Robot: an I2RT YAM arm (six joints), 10 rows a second.
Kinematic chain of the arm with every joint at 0, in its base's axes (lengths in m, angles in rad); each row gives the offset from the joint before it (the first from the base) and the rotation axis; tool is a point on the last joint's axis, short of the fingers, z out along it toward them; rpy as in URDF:
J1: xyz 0 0 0.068 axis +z
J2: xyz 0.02 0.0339 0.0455 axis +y
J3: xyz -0.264 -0.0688 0 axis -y
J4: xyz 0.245 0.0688 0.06 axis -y
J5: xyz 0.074 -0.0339 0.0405 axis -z
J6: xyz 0.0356 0 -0.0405 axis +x
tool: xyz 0 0 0 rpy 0 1.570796 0
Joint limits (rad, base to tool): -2.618..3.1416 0..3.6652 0..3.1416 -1.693..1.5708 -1.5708..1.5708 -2.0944..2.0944
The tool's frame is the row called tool.
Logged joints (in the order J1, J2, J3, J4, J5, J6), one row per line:
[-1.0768, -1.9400, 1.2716, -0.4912, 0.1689, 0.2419]
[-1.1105, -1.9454, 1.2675, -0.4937, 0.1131, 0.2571]
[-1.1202, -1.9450, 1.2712, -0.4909, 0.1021, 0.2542]
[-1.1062, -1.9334, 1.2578, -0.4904, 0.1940, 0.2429]
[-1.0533, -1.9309, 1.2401, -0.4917, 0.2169, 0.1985]
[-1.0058, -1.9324, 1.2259, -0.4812, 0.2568, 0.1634]
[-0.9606, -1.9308, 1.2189, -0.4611, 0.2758, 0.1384]
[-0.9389, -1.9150, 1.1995, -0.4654, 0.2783, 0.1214]
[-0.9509, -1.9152, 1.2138, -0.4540, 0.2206, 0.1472]
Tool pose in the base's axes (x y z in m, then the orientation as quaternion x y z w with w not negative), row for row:
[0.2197, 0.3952, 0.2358, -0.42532, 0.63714, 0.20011, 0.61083]
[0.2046, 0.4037, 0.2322, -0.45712, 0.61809, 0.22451, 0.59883]
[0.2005, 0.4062, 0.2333, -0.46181, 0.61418, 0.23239, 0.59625]
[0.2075, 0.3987, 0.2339, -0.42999, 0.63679, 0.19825, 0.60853]
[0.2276, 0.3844, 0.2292, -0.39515, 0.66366, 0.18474, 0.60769]
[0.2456, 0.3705, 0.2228, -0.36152, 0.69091, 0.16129, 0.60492]
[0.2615, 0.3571, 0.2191, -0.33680, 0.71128, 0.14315, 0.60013]
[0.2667, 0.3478, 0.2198, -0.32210, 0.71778, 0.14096, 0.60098]
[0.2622, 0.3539, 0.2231, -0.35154, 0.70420, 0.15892, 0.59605]
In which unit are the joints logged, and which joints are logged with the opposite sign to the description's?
The joints are logged in radians. Opposite sign: J1, J2, J4, J6.
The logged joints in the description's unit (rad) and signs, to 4 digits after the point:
[1.0768, 1.9400, 1.2716, 0.4912, 0.1689, -0.2419]
[1.1105, 1.9454, 1.2675, 0.4937, 0.1131, -0.2571]
[1.1202, 1.9450, 1.2712, 0.4909, 0.1021, -0.2542]
[1.1062, 1.9334, 1.2578, 0.4904, 0.1940, -0.2429]
[1.0533, 1.9309, 1.2401, 0.4917, 0.2169, -0.1985]
[1.0058, 1.9324, 1.2259, 0.4812, 0.2568, -0.1634]
[0.9606, 1.9308, 1.2189, 0.4611, 0.2758, -0.1384]
[0.9389, 1.9150, 1.1995, 0.4654, 0.2783, -0.1214]
[0.9509, 1.9152, 1.2138, 0.4540, 0.2206, -0.1472]

